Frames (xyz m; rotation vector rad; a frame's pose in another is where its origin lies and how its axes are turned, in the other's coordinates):
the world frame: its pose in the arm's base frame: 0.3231 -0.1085 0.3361 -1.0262 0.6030 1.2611
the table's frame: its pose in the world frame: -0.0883 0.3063 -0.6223 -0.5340 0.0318 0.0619
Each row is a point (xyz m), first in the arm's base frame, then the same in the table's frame.
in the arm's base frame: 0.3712 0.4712 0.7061
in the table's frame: -0.0187 -1.0654 0.8710
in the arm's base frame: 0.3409 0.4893 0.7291
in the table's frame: -0.0372 -1.0611 0.9086
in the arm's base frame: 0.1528 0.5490 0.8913
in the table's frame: -0.1916 -1.0165 1.1071
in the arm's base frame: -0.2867 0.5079 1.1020
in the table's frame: -0.4834 -0.7517 1.3968
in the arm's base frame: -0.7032 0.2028 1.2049
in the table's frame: -0.7910 -0.3276 1.4493
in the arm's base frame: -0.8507 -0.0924 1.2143
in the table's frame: -0.9577 -0.0731 1.3211
